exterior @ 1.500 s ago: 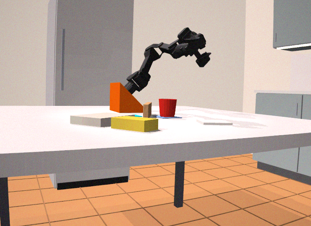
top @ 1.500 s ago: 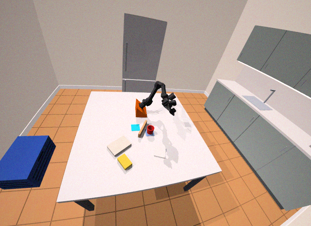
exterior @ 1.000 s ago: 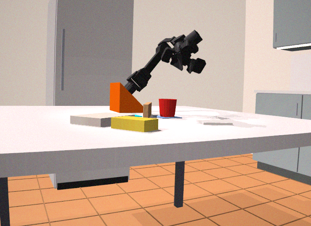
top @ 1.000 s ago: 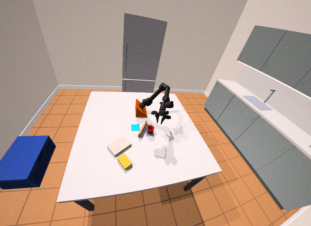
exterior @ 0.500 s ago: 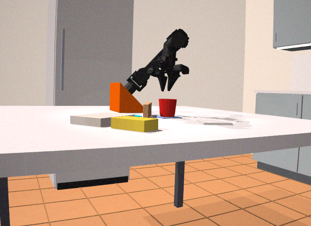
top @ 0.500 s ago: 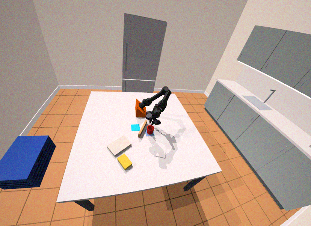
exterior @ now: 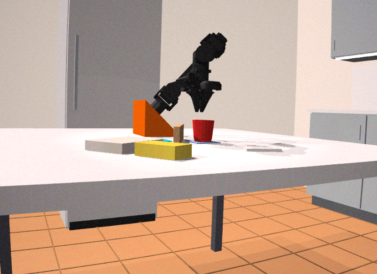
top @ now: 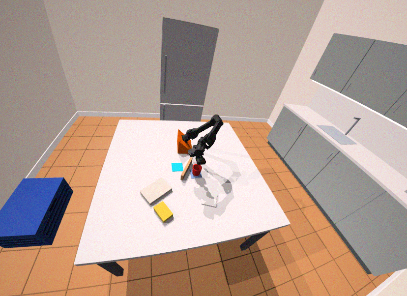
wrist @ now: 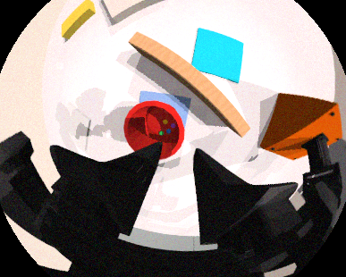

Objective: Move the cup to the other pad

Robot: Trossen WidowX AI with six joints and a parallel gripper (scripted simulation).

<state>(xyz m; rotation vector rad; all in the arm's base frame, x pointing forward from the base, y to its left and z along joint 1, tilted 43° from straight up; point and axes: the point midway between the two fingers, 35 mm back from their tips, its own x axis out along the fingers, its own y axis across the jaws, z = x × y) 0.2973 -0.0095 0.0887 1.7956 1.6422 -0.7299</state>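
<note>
Right now the cup is 6 cm below my gripper tip and 3 cm ahead of it. The rest, counted from my gripper tip: light blue pad: 11 cm below, 3 cm ahead; cyan pad: 14 cm to the right, 11 cm below, 5 cm behind; wooden bar: 8 cm below, 7 cm to the right, 1 cm behind.
</note>
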